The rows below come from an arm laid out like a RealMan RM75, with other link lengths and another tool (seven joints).
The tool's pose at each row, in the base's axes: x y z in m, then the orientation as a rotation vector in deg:
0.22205 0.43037 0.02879 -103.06 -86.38 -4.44
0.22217 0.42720 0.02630 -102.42 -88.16 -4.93
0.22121 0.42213 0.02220 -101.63 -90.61 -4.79
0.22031 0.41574 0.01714 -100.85 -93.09 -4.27
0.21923 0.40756 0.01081 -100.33 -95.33 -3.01
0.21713 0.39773 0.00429 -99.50 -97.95 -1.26
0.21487 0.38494 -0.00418 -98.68 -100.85 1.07
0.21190 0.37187 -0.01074 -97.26 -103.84 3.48
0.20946 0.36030 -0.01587 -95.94 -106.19 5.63
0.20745 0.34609 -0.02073 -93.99 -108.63 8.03
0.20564 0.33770 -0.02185 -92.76 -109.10 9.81
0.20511 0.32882 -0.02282 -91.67 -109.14 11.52
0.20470 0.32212 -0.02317 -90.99 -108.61 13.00
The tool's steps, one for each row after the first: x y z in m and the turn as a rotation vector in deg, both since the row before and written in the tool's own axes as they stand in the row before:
-0.00379 0.00137 -0.00015 -0.35 -0.56 -1.45
-0.00649 0.00110 0.00039 -0.17 -1.25 -1.70
-0.00807 0.00136 0.00046 -0.03 -1.48 -1.58
-0.01027 0.00145 0.00072 0.22 -1.83 -1.11
-0.01195 0.00031 0.00079 0.51 -2.22 -1.32
-0.01543 0.00047 0.00141 0.64 -2.72 -1.29
-0.01483 -0.00138 0.00085 0.95 -2.63 -1.61
-0.01275 -0.00171 0.00075 0.94 -2.15 -1.30
-0.01499 -0.00223 -0.00009 1.34 -2.16 -1.62
-0.00812 -0.00291 -0.00077 1.41 -0.81 -0.49
-0.00856 -0.00210 -0.00152 1.46 -0.55 -0.24
-0.00633 -0.00184 -0.00134 1.36 -0.18 0.18

